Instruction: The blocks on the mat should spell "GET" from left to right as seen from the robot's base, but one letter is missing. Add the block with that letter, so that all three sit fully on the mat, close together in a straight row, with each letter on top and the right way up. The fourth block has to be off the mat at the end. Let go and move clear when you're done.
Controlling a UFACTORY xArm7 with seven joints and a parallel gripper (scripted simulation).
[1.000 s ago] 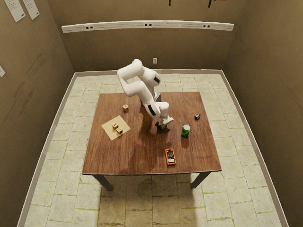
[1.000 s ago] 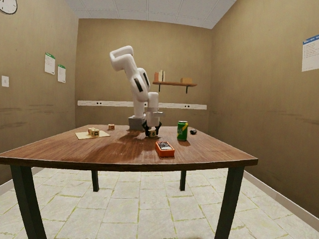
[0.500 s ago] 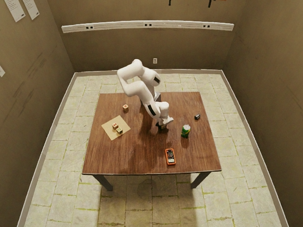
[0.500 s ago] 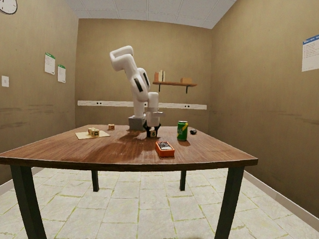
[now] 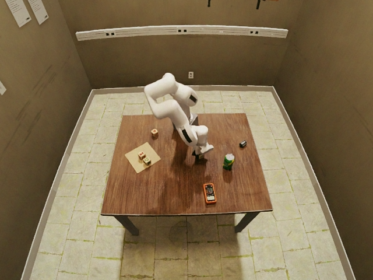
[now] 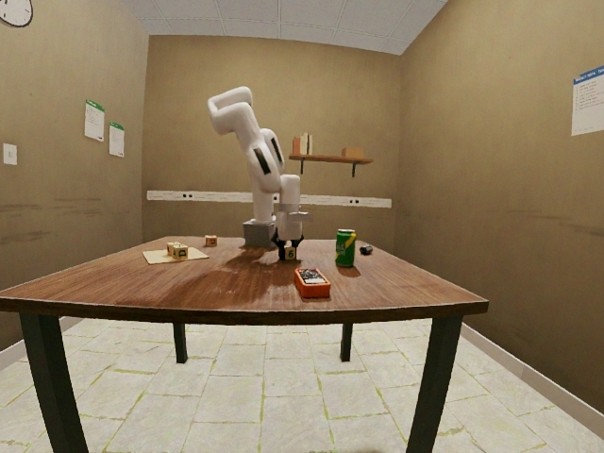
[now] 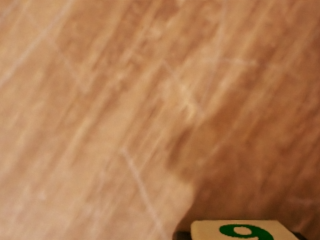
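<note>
My gripper is now right at the wooden letter block. Round my hand: green soda can: 18 cm to the left, 11 cm ahead, 4 cm above; then dark object: 36 cm to the left, 7 cm behind; then orange device: 31 cm ahead, 2 cm to the left.
</note>
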